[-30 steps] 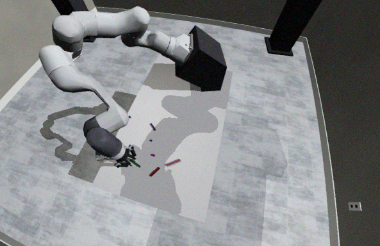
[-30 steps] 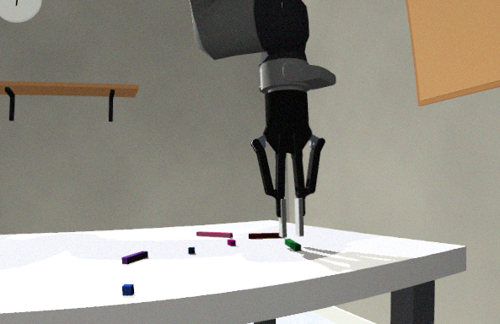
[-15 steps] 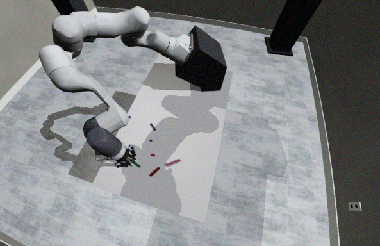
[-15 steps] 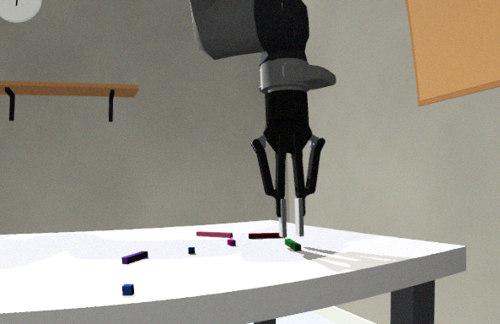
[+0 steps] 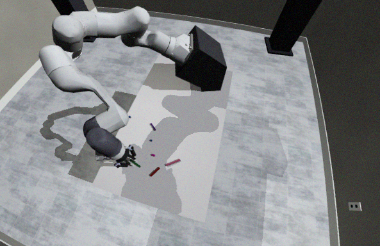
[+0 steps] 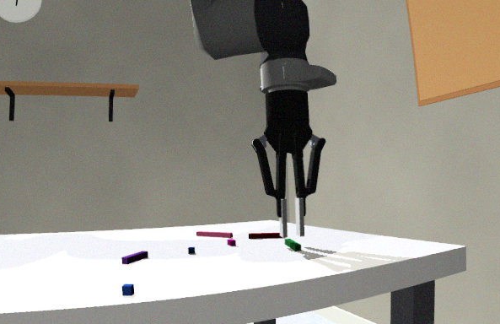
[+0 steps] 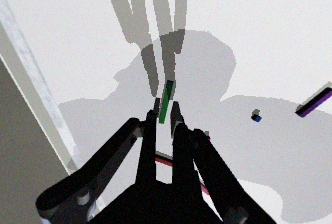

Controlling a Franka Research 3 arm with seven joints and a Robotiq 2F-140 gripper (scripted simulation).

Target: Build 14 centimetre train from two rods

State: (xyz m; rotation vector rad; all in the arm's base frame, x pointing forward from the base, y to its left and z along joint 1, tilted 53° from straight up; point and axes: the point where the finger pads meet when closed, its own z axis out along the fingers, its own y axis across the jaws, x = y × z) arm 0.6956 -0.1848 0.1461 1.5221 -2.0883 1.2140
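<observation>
Now: hand 5 cm above the green rod. Also, from my hand: red rod 13 cm to the left, 5 cm below, 3 cm ahead; then pink rod 23 cm to the left, 5 cm below, 3 cm behind; then magenta rod 10 cm to the left, 6 cm behind, 5 cm below.
</observation>
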